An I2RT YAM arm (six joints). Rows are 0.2 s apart.
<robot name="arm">
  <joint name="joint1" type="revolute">
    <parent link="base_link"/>
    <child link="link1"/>
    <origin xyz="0 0 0.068" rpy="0 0 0"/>
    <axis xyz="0 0 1"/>
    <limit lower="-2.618" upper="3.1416"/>
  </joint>
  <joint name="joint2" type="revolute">
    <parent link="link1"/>
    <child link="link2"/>
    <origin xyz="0.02 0.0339 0.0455" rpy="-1.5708 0 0"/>
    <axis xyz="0 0 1"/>
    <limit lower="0" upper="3.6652"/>
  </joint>
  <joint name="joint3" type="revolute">
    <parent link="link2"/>
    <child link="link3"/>
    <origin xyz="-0.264 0 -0.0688" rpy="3.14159 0 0"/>
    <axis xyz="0 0 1"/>
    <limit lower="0" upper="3.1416"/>
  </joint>
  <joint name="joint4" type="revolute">
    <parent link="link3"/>
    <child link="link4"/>
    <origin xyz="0.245 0.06 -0.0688" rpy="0 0 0"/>
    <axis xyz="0 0 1"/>
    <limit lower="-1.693" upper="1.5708"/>
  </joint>
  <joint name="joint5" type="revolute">
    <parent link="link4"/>
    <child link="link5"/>
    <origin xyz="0.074 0.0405 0.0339" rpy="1.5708 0 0"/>
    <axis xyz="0 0 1"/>
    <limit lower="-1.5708" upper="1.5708"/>
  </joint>
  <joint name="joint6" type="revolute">
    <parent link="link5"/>
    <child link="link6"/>
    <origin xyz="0.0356 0 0.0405" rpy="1.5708 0 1.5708"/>
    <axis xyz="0 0 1"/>
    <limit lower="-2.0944" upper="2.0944"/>
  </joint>
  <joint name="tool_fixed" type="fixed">
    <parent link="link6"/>
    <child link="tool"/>
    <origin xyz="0 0 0" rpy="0 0 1.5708"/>
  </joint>
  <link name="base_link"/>
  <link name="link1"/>
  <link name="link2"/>
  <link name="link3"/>
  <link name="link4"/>
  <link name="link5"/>
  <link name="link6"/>
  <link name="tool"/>
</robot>
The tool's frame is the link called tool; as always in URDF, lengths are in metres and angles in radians.
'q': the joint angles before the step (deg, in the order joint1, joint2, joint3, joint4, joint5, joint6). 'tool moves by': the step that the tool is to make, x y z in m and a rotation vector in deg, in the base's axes. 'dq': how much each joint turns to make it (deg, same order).
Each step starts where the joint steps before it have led.
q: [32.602 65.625 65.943 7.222 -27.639 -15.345]
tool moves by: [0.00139 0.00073 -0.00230 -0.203 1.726 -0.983]
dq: [0.114 0.208 0.102 -1.138 1.180 0.699]
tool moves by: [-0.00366 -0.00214 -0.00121 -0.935 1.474 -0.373]
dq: [0.098 -0.881 -0.011 -2.632 0.470 -0.037]
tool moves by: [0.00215 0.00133 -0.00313 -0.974 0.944 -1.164]
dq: [0.149 0.415 0.140 -1.232 1.290 -0.433]
